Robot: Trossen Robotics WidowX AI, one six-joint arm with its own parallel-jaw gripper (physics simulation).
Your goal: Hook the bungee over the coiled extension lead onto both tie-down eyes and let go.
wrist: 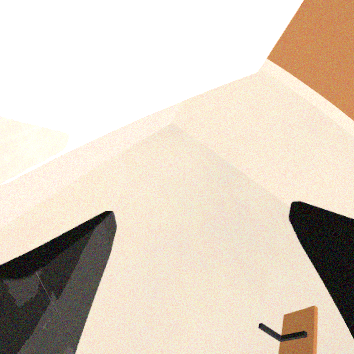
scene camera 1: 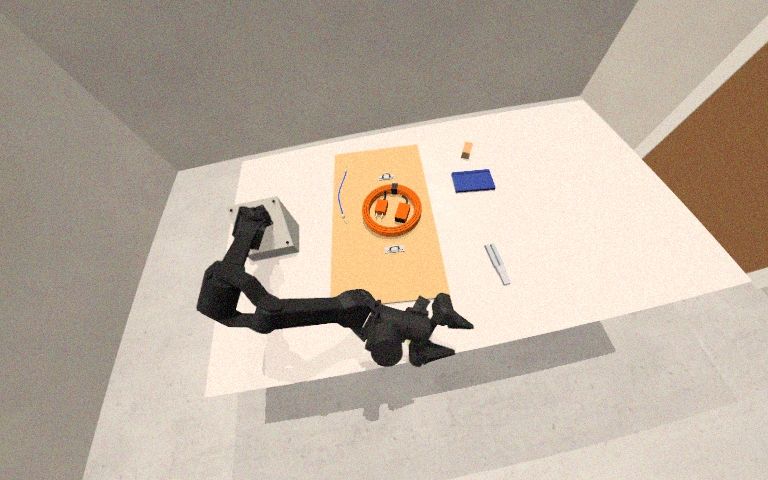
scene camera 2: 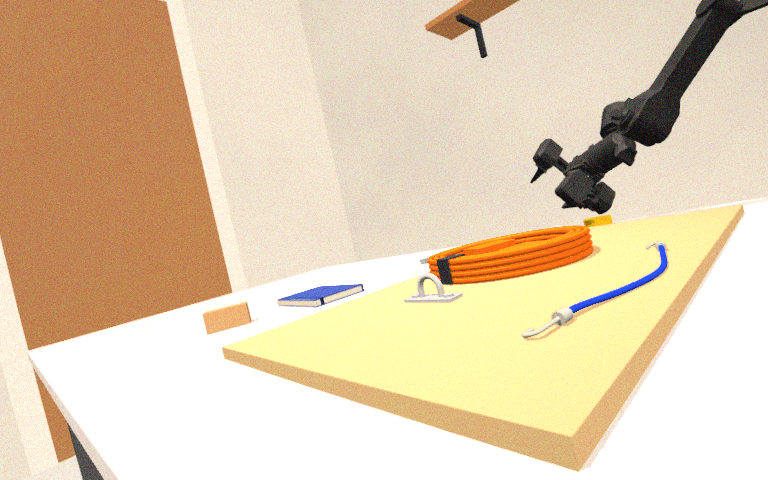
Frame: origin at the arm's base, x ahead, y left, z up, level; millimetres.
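Where they show: gripper, fingertip midpoint: (wrist: pixel 202 214) (scene camera 1: pixel 463 340) (scene camera 2: pixel 546 194); arm's base at its link origin: (scene camera 1: pixel 258 218).
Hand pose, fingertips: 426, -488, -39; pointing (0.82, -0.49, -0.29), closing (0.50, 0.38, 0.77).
Note:
Each offset is from my fingertips to the centre of the thing, as dx, dy, dz. Level surfaces: height alone.
The blue bungee @(-172, +586, -71) (scene camera 1: pixel 339 194) (scene camera 2: pixel 617 290) with pale end hooks lies on the left side of the wooden board @(dz -74) (scene camera 1: pixel 362 277) (scene camera 2: pixel 396 362), apart from both eyes. The orange coiled extension lead @(-28, +443, -59) (scene camera 1: pixel 368 221) (scene camera 2: pixel 521 266) lies on the board between two tie-down eyes. The far eye @(+2, +594, -61) (scene camera 1: pixel 386 177) (scene camera 2: pixel 431 297) and the near eye @(-66, +305, -61) (scene camera 1: pixel 394 249) are upright on small plates; the near eye does not show in scene camera 2. My gripper (scene camera 1: pixel 462 339) (wrist: pixel 202 214) is open and empty, above the table's front edge, past the board's near end.
A blue book @(+289, +471, -80) (scene camera 1: pixel 473 181) (scene camera 2: pixel 321 295) and a small tan block @(+337, +611, -71) (scene camera 1: pixel 466 150) (scene camera 2: pixel 226 318) lie right of the board. A grey tool @(+208, +159, -80) (scene camera 1: pixel 497 264) lies nearer the front. A yellow object @(-95, +57, -77) (scene camera 2: pixel 598 220) is beyond the board, mostly hidden by my arm in scene camera 1. A wall shelf (scene camera 2: pixel 470 16) (wrist: pixel 298 325) shows.

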